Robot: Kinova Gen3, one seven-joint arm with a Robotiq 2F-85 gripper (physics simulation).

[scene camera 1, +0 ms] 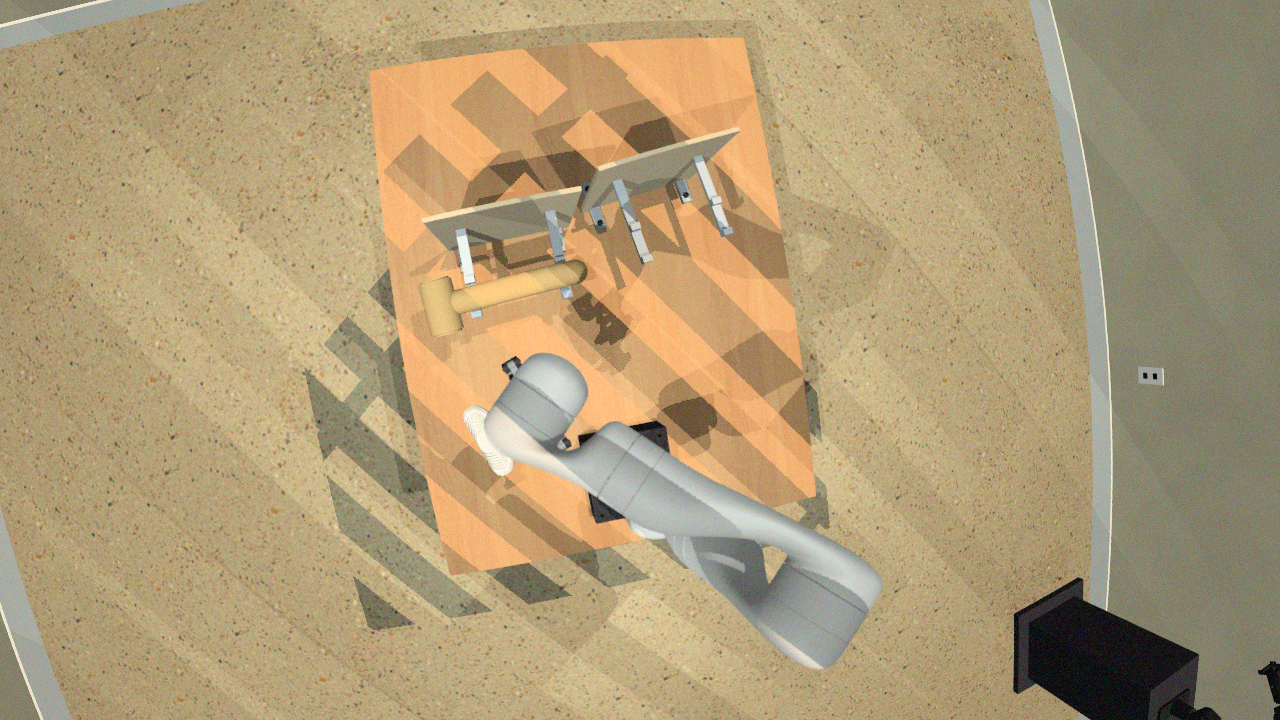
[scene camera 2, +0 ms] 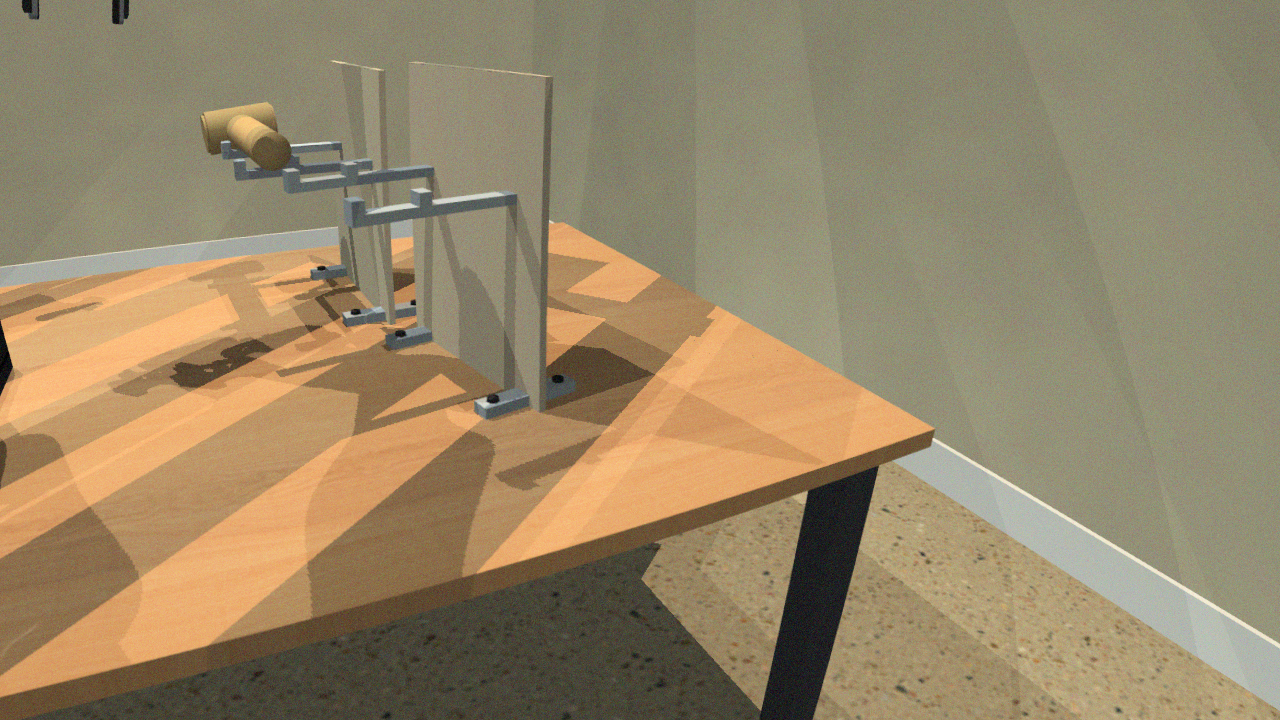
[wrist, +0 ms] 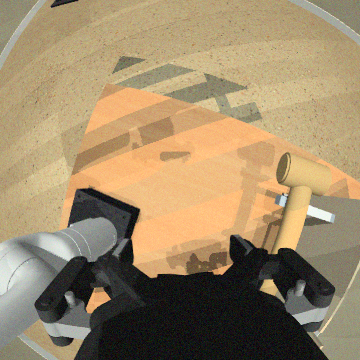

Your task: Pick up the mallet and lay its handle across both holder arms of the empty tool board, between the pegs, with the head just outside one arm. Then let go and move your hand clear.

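Where they show: gripper, fingertip midpoint: (scene camera 2: pixel 77 21) (wrist: pixel 181 247); arm's base at its link origin: (wrist: pixel 101 233).
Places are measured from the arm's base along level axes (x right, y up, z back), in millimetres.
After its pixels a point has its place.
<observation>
The wooden mallet (scene camera 1: pixel 519 288) {x -135, y 158, z -381 mm} (scene camera 2: pixel 255 134) {x -60, y 155, z -378 mm} (wrist: pixel 295 212) {x -206, y 156, z -374 mm} lies across both grey holder arms of the left tool board (scene camera 1: pixel 510 218) {x -126, y 116, z -512 mm} (wrist: pixel 345 220) {x -221, y 154, z -513 mm}. Its handle crosses the near arm (scene camera 1: pixel 465 255) {x -218, y 115, z -464 mm} (wrist: pixel 320 214) {x -217, y 116, z -467 mm} and the other arm (scene camera 1: pixel 554 234) {x -54, y 115, z -468 mm}, with the arms' end pegs showing on the side away from the board. The inner pegs are hard to make out. The head (scene camera 1: pixel 440 306) {x -273, y 167, z -380 mm} (wrist: pixel 307 173) {x -273, y 166, z -371 mm} is just outside the left arm in scene view 1. My gripper (scene camera 1: pixel 537 404) {x -148, y 288, z -196 mm} (scene camera 2: pixel 76 9) {x -148, y 288, z -196 mm} (wrist: pixel 181 247) {x -148, y 288, z -196 mm} is open and empty, high up and apart from the mallet, toward the robot base.
A second tool board (scene camera 1: pixel 662 171) {x 178, y 79, z -559 mm} (scene camera 2: pixel 483 179) {x 188, y 129, z -560 mm} with two holder arms (scene camera 1: pixel 633 223) {x 89, y 126, z -459 mm} (scene camera 1: pixel 713 197) {x 251, y 125, z -483 mm} stands to the right and holds no tool. The black base plate (scene camera 1: pixel 660 435) {x 79, y 4, z -42 mm} (wrist: pixel 131 215) {x -74, y -14, z -66 mm} is on the table (scene camera 1: pixel 429 528) {x -434, y -85, z 59 mm} (scene camera 2: pixel 626 501) {x 458, y -86, z -567 mm}. My arm (scene camera 1: pixel 707 501) {x -21, y 685, z -131 mm} reaches over it.
</observation>
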